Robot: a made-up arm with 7 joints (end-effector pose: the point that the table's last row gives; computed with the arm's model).
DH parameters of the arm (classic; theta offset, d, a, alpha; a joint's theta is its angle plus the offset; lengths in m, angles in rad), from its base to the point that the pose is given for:
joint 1: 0 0.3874 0 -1.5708
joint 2: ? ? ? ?
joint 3: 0 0.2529 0.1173 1.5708
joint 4: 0 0 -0.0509 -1.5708
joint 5: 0 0.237 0 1.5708
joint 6: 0 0 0.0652 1.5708
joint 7: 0 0 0 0
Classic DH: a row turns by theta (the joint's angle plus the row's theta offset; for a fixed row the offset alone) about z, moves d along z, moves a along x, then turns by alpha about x.
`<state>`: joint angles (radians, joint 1 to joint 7).
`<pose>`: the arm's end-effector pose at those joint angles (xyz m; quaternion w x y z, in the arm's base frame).
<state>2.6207 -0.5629 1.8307 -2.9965 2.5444 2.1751 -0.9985</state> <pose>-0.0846 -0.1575 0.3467 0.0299 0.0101 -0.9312 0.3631</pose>
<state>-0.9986 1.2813 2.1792 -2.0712 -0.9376 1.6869 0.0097</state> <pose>0.3234 0.1107 0.6608 0.1599 -0.7840 -0.5754 -0.1693</pose>
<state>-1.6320 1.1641 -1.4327 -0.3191 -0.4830 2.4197 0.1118</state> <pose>-0.1430 -0.5111 0.5690 0.7337 0.4305 -0.3471 -0.3949</pose>
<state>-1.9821 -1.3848 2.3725 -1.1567 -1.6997 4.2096 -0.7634</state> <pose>0.3074 0.3032 0.2484 0.0033 0.3770 -0.9046 -0.1991</pose>
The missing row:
joint 2: 0 0 0 1.5708
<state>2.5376 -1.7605 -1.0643 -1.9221 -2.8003 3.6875 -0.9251</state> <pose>0.3199 0.0949 0.5157 0.2613 -0.2693 0.3616 0.8535</pose>
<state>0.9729 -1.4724 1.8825 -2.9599 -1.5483 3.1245 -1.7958</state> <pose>-0.1729 0.0688 0.2638 0.5906 -0.7530 -0.0276 -0.2890</pose>
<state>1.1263 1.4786 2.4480 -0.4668 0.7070 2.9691 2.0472</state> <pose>0.1095 0.5125 0.5158 0.1280 -0.1140 -0.4465 -0.8782</pose>
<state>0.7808 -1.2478 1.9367 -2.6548 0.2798 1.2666 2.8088</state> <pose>-0.2129 0.1618 0.2868 0.0608 -0.5361 0.4405 -0.7175</pose>
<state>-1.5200 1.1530 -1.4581 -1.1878 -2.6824 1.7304 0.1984</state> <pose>-0.3581 -0.4073 0.5080 0.2635 0.0072 0.3365 -0.9040</pose>
